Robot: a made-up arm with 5 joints.
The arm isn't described. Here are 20 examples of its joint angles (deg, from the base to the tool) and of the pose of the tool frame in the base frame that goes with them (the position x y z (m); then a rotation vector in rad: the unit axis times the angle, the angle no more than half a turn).
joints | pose
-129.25 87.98 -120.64 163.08 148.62 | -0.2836 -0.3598 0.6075 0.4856 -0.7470 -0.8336
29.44 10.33 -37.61 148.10 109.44 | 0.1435 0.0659 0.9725 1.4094 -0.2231 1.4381
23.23 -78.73 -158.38 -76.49 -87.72 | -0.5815 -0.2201 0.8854 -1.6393 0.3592 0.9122
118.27 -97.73 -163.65 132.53 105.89 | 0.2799 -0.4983 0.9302 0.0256 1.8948 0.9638
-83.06 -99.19 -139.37 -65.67 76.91 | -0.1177 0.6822 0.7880 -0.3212 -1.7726 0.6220
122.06 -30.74 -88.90 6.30 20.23 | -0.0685 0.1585 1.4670 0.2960 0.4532 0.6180
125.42 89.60 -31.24 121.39 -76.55 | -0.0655 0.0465 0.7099 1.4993 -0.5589 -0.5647
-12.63 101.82 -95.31 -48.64 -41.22 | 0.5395 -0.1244 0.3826 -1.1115 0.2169 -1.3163
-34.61 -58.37 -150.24 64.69 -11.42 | -0.3898 0.2413 1.4436 0.3361 -1.1293 -2.0664
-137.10 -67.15 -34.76 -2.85 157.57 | -0.0389 -0.0555 1.1730 2.7044 -1.2623 -0.6967
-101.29 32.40 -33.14 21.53 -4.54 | -0.0972 -0.3524 0.6682 -0.1811 -2.5405 1.7581
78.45 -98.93 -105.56 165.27 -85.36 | -0.1002 -0.3391 1.0020 -0.8391 -1.2916 0.4973
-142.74 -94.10 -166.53 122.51 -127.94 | 0.5104 0.3417 0.9925 1.9647 -0.4924 0.4735
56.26 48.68 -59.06 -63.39 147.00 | 0.2985 0.4697 0.7612 0.6524 2.5314 -0.5809
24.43 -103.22 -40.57 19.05 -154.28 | -0.1705 -0.0369 1.1429 -1.3889 -2.5367 -1.1152
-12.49 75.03 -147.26 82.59 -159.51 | 0.6973 -0.1213 0.6675 -1.3051 -0.6514 0.8694
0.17 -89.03 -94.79 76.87 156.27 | -0.3119 0.0124 1.2178 1.9233 1.8119 -0.1131
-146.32 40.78 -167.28 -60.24 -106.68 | -0.3141 -0.2493 1.3704 1.5065 0.3143 0.1477
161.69 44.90 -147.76 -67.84 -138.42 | -0.5188 0.1273 1.2762 1.4144 -1.0381 -0.7786
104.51 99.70 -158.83 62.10 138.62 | -0.1781 0.6498 0.4507 -0.8788 1.5890 -1.6823
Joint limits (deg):
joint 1: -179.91..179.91
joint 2: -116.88..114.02
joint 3: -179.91..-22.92
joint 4: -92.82..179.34
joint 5: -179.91..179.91
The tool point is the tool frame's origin. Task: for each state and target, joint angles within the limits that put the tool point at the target. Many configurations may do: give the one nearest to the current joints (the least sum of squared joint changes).
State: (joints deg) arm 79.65 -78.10 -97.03 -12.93 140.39
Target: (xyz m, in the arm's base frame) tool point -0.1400 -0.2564 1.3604
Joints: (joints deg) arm 63.37 -75.01 -83.78 -9.81 142.26
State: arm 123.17 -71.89 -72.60 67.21 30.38
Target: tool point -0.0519 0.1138 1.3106
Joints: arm 127.44 -49.16 -76.59 61.73 27.94
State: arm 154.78 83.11 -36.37 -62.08 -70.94
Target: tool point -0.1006 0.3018 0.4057
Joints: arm 104.79 95.02 -41.96 -56.98 -65.50
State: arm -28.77 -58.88 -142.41 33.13 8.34
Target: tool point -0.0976 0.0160 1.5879
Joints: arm -27.90 -34.04 -132.53 36.41 8.15
